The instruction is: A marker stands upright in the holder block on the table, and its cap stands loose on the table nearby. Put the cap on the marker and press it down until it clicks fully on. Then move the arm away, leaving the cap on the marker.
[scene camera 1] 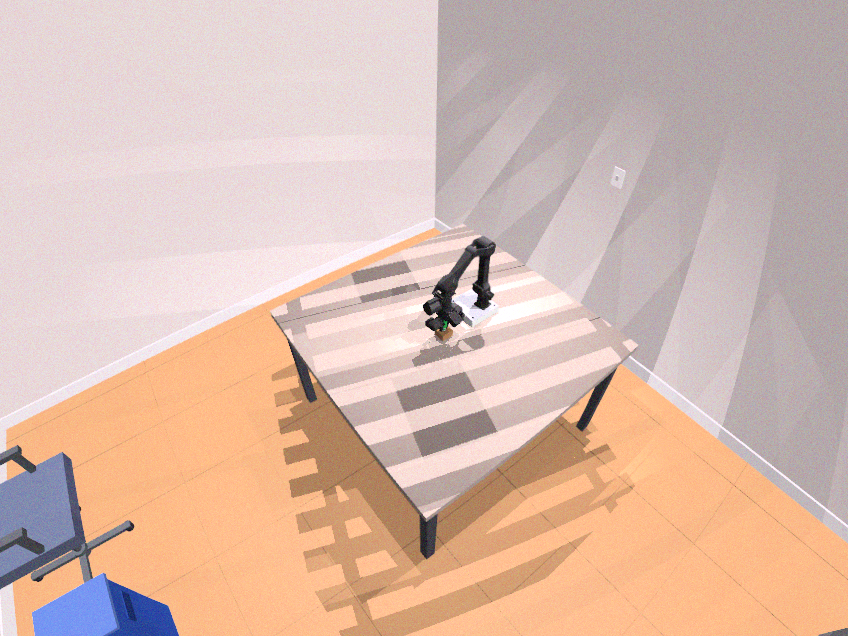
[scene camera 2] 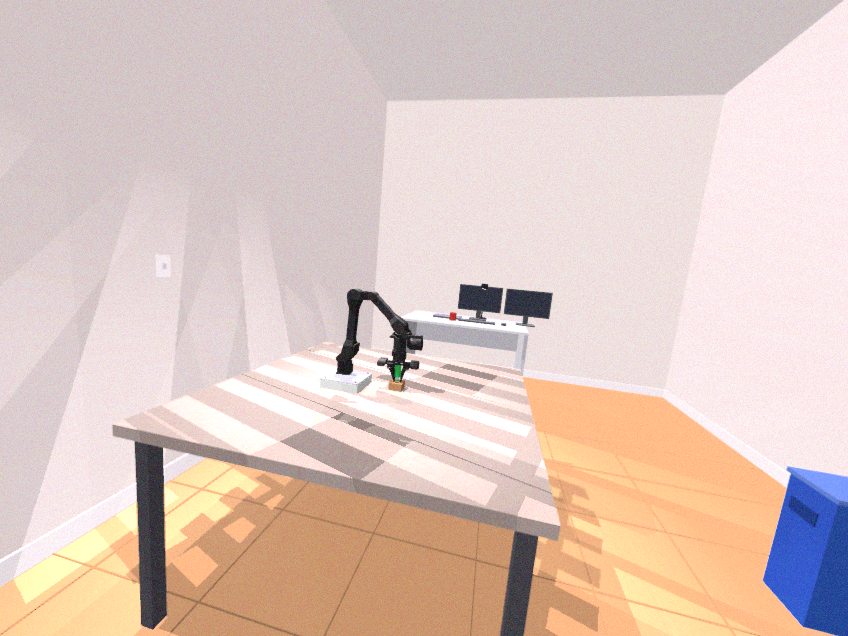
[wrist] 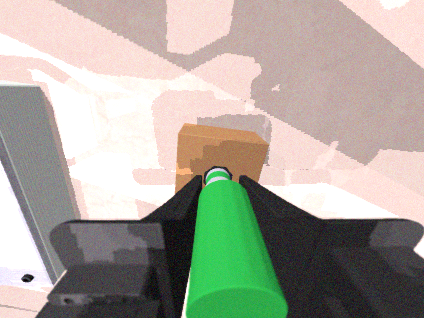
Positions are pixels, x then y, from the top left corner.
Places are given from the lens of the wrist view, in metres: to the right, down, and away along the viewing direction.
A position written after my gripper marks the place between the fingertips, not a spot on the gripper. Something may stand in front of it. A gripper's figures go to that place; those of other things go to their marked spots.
my gripper (wrist: 220,180): 0.01, 0.02, 0.11
green cap (wrist: 230,263): 0.01, 0.03, 0.04
holder block (wrist: 194,129): -0.01, -0.02, 0.11
The marked spots on the holder block and the green cap are 0.09 m apart.
